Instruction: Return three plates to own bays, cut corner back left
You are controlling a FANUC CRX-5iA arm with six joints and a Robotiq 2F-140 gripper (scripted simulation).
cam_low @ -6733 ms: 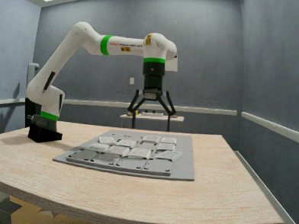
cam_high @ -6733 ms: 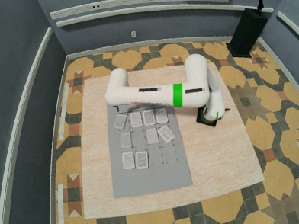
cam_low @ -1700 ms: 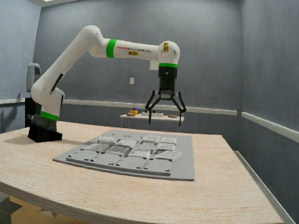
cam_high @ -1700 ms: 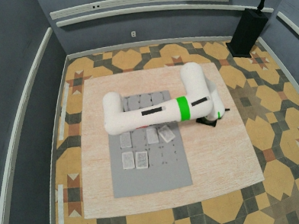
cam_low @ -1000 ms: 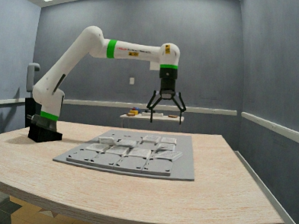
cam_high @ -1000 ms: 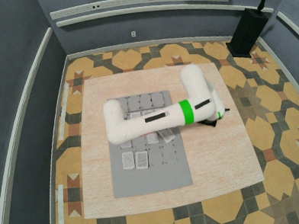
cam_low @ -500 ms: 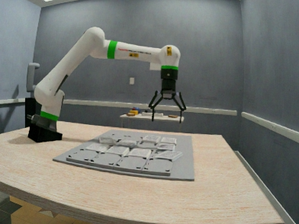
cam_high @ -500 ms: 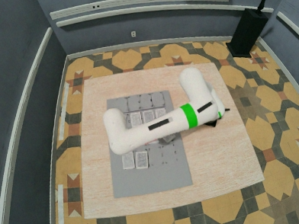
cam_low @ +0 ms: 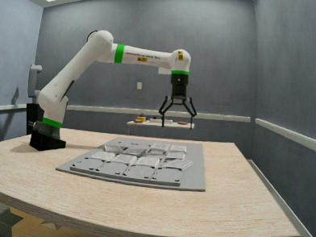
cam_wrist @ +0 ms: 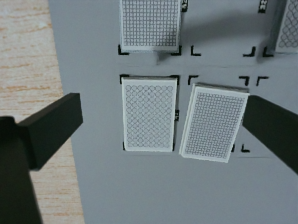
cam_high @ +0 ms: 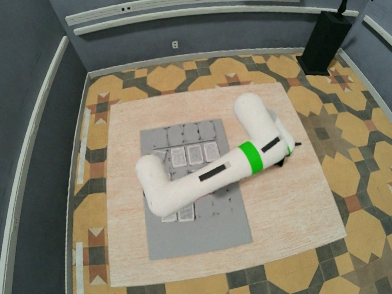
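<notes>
Now: the plate 30 cm behind my hand, 13 cm to the right of it and 13 cm below it.
</notes>
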